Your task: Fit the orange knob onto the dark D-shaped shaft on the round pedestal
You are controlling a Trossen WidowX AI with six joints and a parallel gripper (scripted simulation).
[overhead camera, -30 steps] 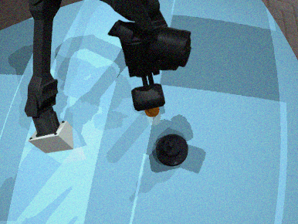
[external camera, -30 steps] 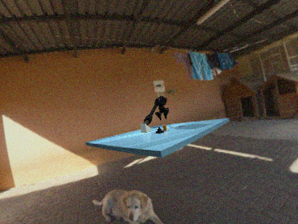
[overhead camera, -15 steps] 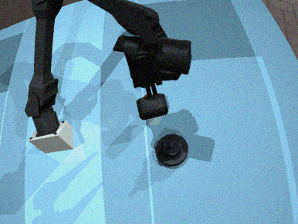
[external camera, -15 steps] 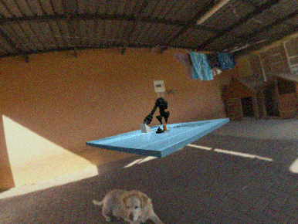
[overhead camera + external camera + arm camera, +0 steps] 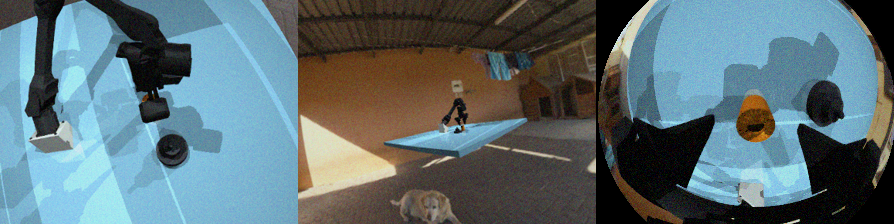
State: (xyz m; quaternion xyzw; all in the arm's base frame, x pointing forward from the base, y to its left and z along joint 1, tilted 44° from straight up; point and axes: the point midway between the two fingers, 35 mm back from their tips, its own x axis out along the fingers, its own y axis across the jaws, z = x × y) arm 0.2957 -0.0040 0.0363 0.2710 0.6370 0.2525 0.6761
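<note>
The orange knob is 3 cm below my gripper tip. Round my gripper tip: dark round pedestal (2 cm ahead, 13 cm to the right, 3 cm below).
</note>
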